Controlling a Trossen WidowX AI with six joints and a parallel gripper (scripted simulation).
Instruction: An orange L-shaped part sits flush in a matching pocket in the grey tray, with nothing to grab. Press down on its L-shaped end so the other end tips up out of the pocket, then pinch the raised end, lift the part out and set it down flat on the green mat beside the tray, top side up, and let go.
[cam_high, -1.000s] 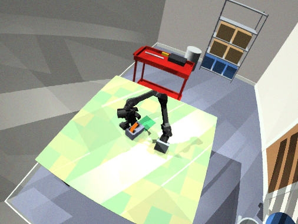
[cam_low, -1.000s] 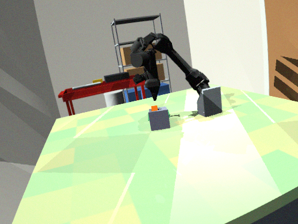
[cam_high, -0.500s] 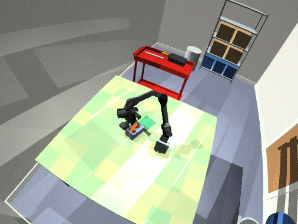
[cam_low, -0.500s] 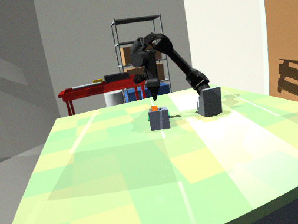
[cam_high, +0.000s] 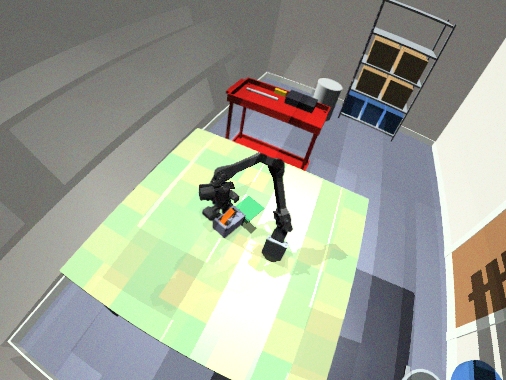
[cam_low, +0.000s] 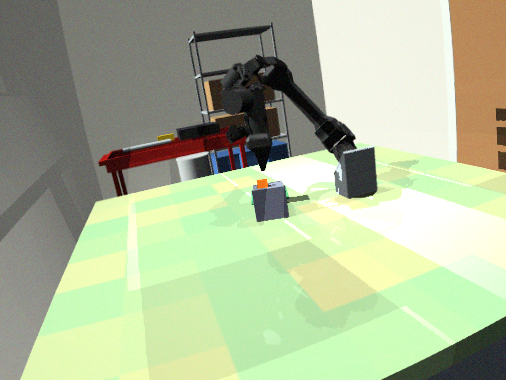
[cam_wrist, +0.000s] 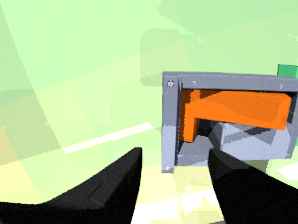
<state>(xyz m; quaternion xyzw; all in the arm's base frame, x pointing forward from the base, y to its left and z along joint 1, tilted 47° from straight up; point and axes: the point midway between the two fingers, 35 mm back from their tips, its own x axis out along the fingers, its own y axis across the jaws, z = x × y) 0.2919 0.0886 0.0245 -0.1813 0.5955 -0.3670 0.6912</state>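
Now: gripper tip 20 mm past the orange l-shaped part, 40 mm to the left of it and 100 mm above it. Round my gripper tip: green mat (70 mm behind, 210 mm to the right, 160 mm below).
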